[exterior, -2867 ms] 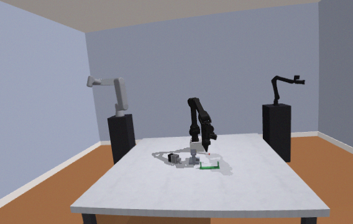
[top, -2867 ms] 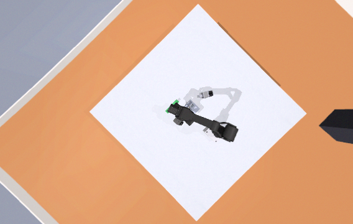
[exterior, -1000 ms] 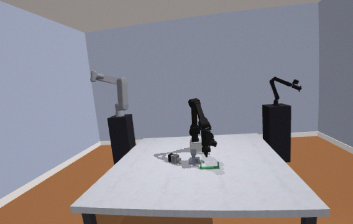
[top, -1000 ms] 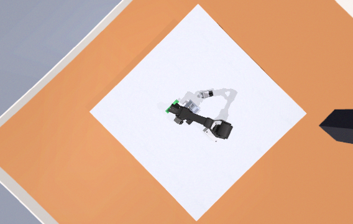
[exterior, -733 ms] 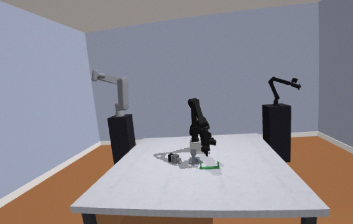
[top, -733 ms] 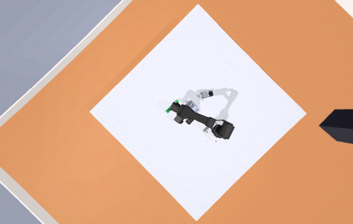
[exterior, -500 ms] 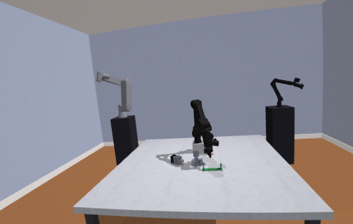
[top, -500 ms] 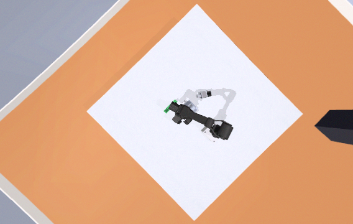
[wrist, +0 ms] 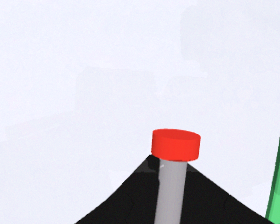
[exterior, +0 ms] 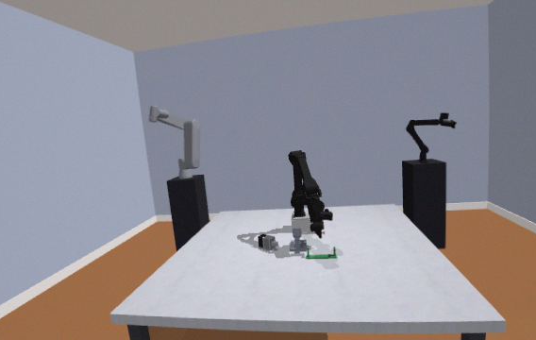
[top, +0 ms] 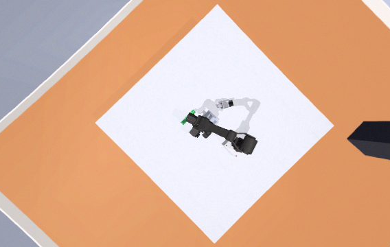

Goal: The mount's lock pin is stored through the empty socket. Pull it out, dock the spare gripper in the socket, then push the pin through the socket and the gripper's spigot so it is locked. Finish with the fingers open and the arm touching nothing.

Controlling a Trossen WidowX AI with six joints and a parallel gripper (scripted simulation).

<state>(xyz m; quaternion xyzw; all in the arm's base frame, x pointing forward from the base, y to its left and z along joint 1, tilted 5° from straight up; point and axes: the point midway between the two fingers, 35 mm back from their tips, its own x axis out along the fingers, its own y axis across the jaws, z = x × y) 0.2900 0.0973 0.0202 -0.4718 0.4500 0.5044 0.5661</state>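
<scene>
Right now my gripper tip is 100 mm short of the green strip, 30 mm above it and 10 mm to the left of it. The rest, counted from my gripper tip: spare gripper: 270 mm to the right, 40 mm behind, 30 mm below; bluish-grey socket: 110 mm to the right, 20 mm behind.
</scene>
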